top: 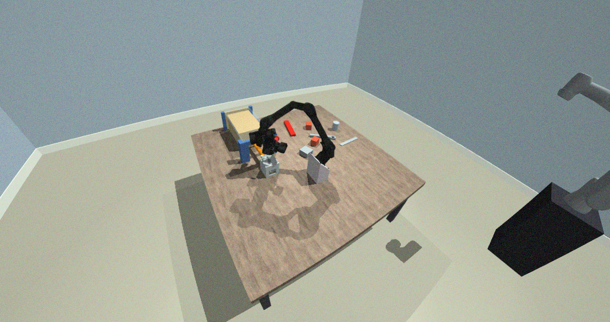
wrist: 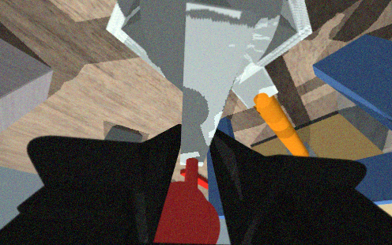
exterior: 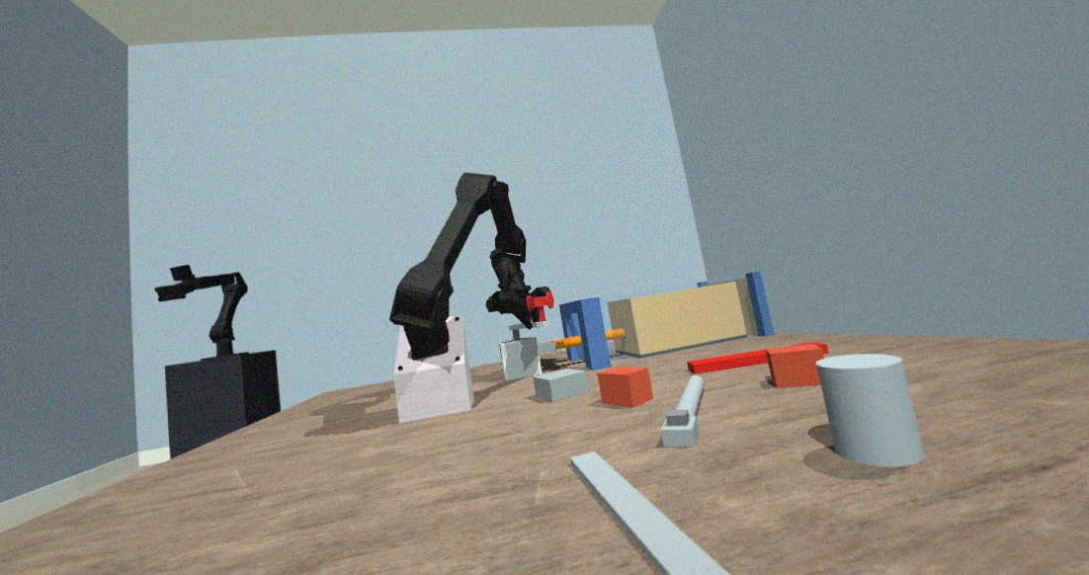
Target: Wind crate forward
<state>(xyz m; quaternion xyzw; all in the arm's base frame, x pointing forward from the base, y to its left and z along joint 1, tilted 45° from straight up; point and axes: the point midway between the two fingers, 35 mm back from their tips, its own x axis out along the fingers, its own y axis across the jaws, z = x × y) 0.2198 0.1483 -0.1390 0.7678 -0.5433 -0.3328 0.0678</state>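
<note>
My gripper tip is now 5 cm below the red knob, 3 cm to the left of it and 2 cm short of it. From my gripper tip the other things lie so: blue steel frame (12 cm ahead, 5 cm to the left, 1 cm below); then winch handle (2 cm above); then grey winch (8 cm below, 6 cm behind, 5 cm to the left).
</note>
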